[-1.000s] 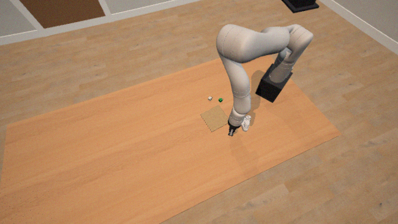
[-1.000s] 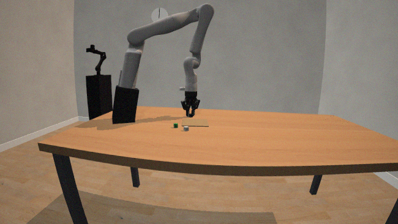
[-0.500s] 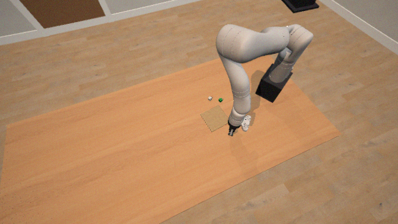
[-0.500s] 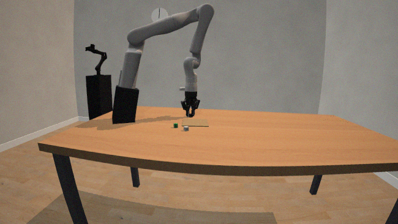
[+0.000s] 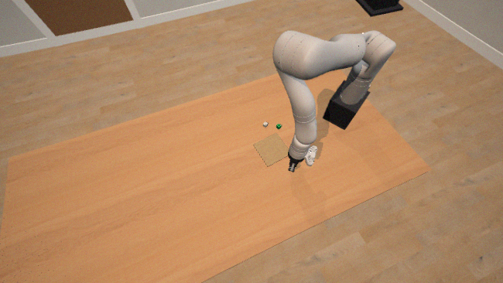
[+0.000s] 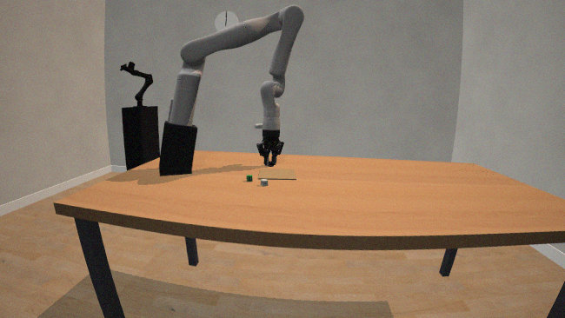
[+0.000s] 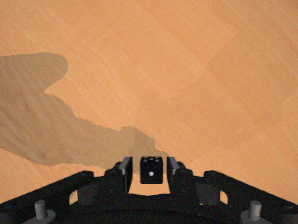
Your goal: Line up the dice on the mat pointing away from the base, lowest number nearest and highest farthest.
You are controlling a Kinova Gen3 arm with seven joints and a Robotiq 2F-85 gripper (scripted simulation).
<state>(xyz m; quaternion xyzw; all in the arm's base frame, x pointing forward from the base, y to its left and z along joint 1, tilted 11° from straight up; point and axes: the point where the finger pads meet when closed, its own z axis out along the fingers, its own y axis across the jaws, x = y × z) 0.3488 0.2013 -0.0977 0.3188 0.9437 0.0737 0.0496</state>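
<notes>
The black die is 10 mm below my hand. Round my hand: white die (50 mm ahead, 260 mm to the right, 10 mm below); tan mat (60 mm ahead, 120 mm to the right, 20 mm below); green die (10 mm behind, 230 mm to the right, 10 mm below).
</notes>
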